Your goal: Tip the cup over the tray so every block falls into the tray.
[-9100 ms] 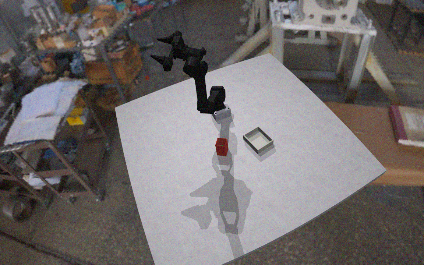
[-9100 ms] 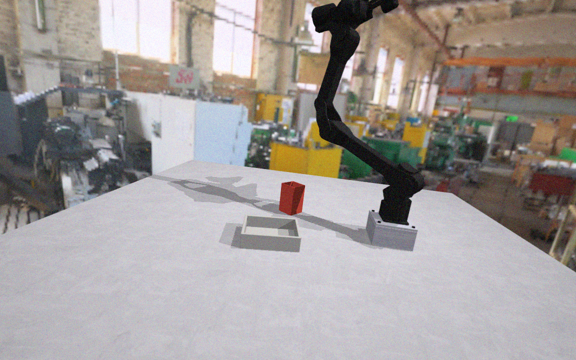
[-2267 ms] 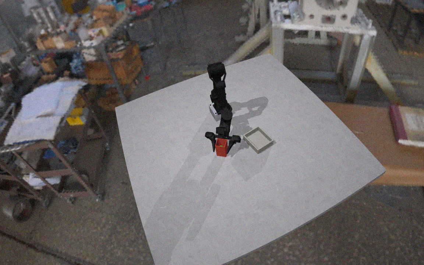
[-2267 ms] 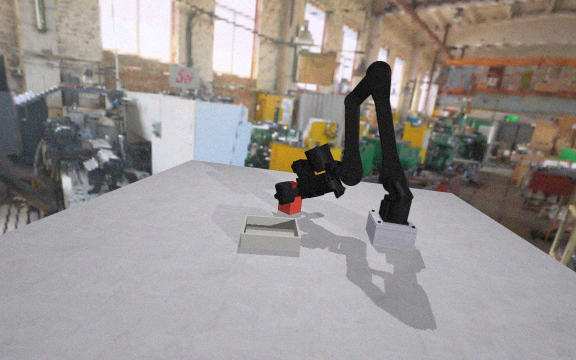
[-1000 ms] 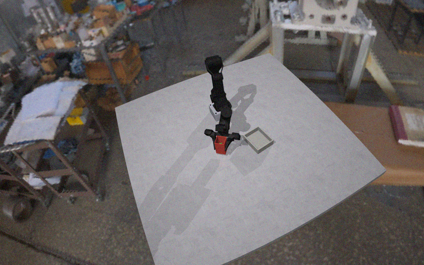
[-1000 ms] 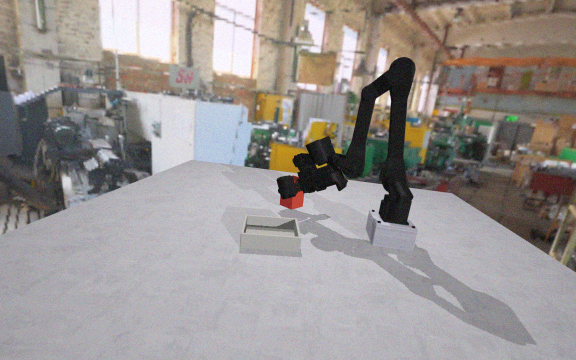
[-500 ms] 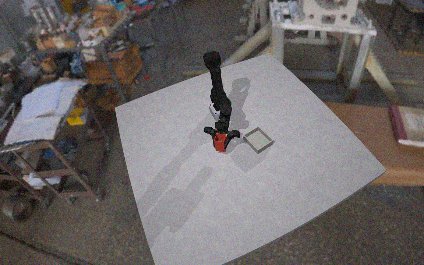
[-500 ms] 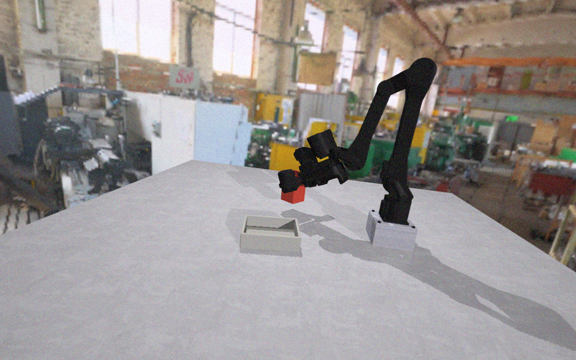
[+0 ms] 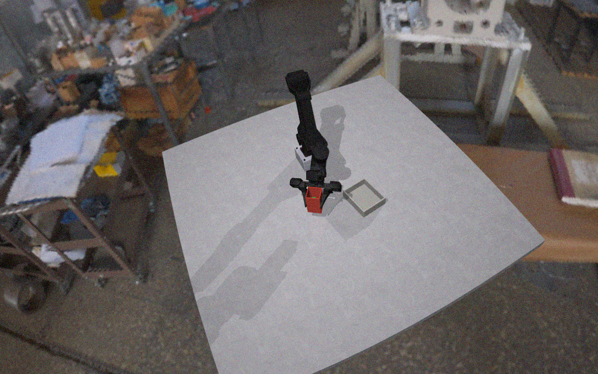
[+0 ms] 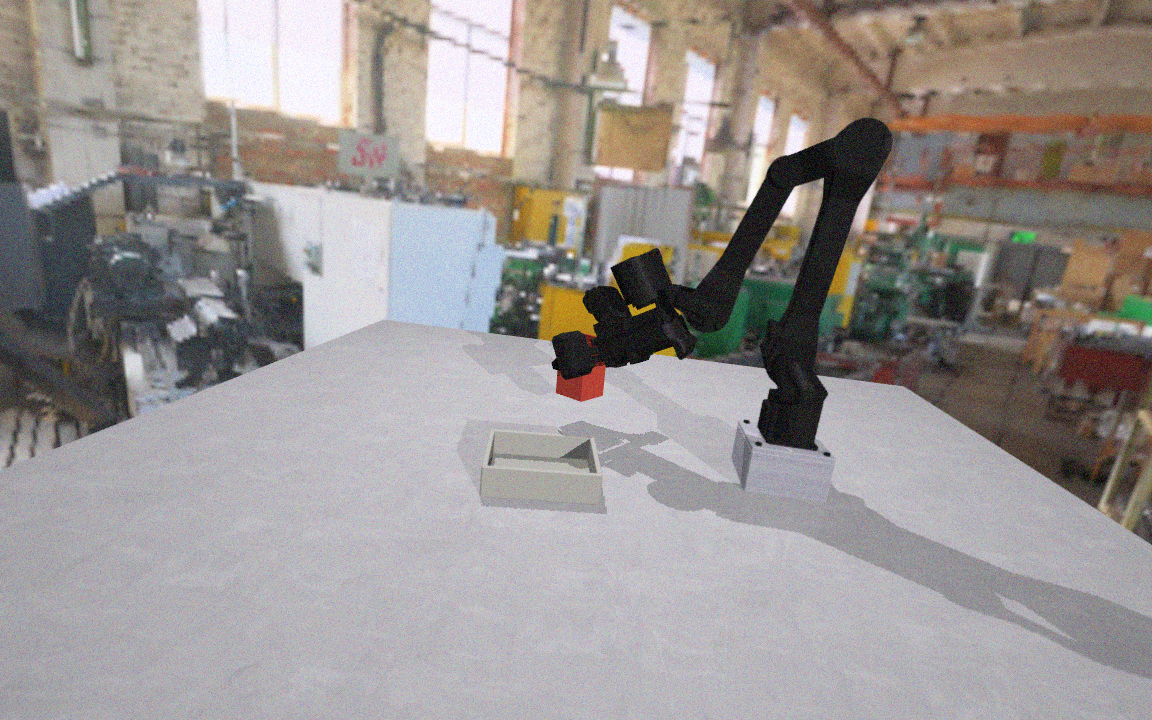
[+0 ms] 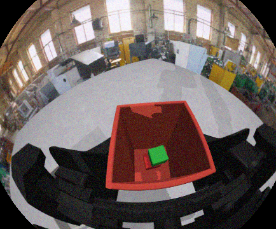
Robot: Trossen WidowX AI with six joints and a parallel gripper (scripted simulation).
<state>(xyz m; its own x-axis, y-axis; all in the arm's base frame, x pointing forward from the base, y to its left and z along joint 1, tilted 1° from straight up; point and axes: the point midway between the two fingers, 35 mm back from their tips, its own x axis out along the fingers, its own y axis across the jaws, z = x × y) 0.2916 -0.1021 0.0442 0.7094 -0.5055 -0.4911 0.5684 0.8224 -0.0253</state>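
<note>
Now: gripper tip 3 cm past the green block and 2 cm to the right of it. Also, from my gripper tip: red square cup (3 cm behind, 2 cm to the left, 2 cm below); then red block (3 cm behind, 2 cm to the left, 1 cm below).
</note>
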